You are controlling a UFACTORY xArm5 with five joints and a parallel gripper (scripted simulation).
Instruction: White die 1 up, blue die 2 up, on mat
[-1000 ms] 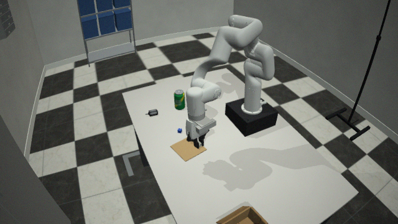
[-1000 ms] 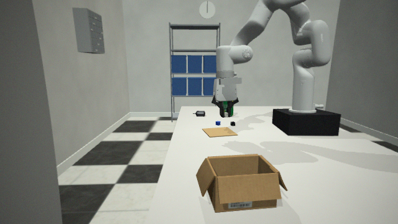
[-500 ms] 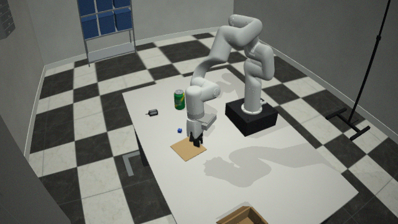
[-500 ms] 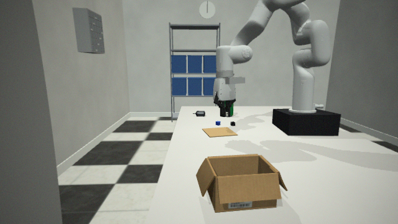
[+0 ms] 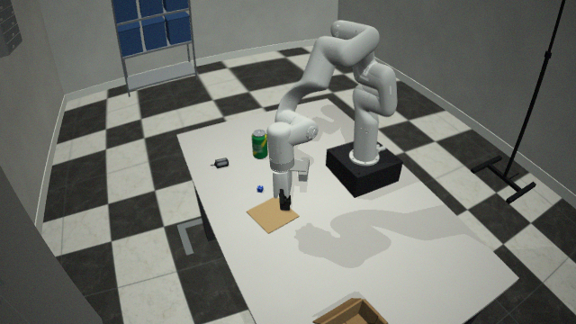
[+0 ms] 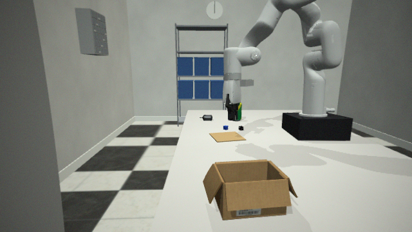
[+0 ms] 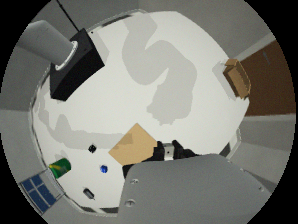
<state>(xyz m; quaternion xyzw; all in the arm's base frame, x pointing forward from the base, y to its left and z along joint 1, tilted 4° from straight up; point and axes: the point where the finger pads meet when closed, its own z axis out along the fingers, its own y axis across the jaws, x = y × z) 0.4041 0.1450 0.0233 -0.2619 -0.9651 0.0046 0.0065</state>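
The tan mat is 20 mm ahead of my hand, 80 mm to the right of it and 120 mm below it. From my hand the other things lie so: blue die (20 mm ahead, 220 mm to the right, 110 mm below); black die (70 mm behind, 210 mm to the right, 110 mm below); white die (10 mm below).
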